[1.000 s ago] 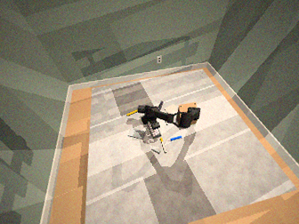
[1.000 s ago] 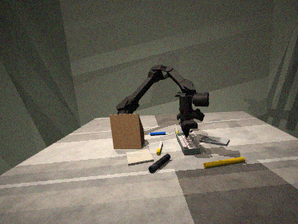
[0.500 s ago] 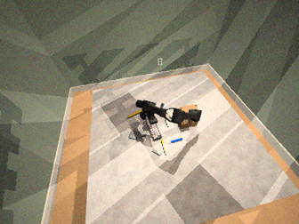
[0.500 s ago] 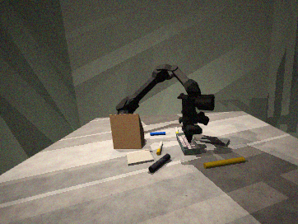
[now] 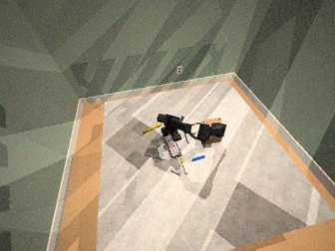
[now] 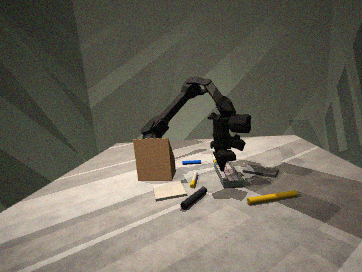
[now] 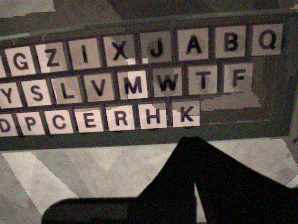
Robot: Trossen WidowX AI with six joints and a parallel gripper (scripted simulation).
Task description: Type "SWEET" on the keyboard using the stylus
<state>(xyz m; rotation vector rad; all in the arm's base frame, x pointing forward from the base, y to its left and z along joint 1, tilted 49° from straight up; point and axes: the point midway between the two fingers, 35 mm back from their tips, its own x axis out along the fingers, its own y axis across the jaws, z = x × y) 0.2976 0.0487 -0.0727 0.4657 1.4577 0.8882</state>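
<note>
Right now the blue stylus is 12 cm behind my gripper tip, 19 cm to the left of it and 3 cm below it. From my gripper tip the other things lie so: long yellow cylinder 16 cm ahead, 13 cm to the right, 3 cm below; then grey flat slab 15 cm ahead, 10 cm to the left, 4 cm below; then black cylinder 8 cm behind, 16 cm to the right, 3 cm below.
</note>
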